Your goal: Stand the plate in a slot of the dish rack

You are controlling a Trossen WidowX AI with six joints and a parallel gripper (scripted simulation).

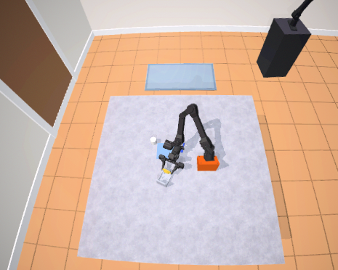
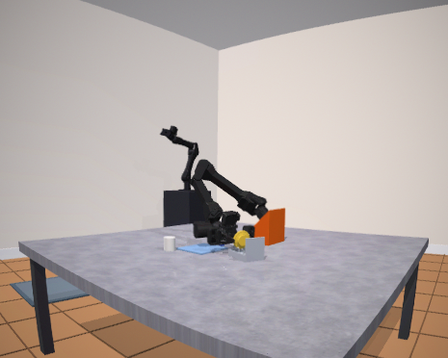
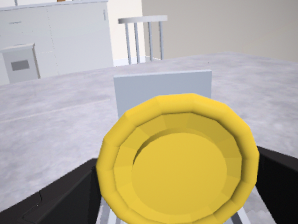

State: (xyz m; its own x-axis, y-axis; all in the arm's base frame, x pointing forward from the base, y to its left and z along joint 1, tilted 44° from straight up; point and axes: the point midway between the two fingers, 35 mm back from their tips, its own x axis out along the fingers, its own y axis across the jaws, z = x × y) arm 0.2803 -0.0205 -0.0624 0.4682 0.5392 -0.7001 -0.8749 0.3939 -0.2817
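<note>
The dish rack is 30 mm below my gripper tip, 20 mm to the left of it and 10 mm ahead of it. From my gripper tip the other things lie so: blue utensil (190 mm to the right, 130 mm behind, 50 mm below); yellow plate (10 mm to the right); blue placemat (190 mm to the right, 50 mm below, 10 mm behind).
</note>
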